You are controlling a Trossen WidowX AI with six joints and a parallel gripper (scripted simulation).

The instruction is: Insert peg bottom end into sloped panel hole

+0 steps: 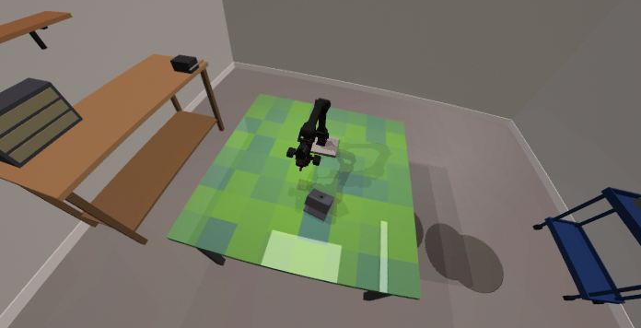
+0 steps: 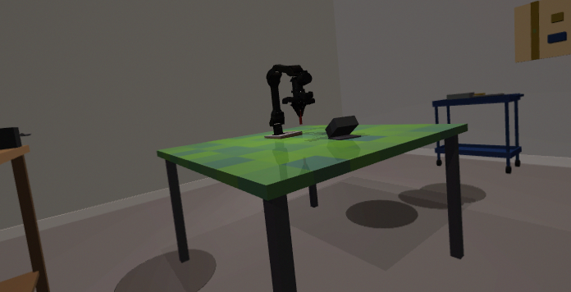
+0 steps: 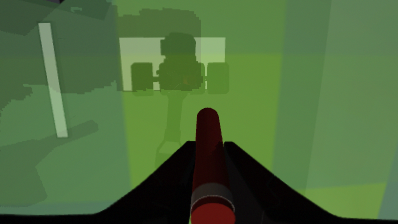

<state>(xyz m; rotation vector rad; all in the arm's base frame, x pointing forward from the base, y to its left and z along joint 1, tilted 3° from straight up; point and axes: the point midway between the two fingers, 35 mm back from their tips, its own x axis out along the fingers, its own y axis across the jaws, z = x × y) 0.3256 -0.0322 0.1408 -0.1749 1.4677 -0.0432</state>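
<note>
My gripper tip is 160 mm to the right of the dark grey sloped panel, 140 mm short of it and 70 mm above it. The rest, counted from my gripper tip: dark red round peg 20 mm above.
</note>
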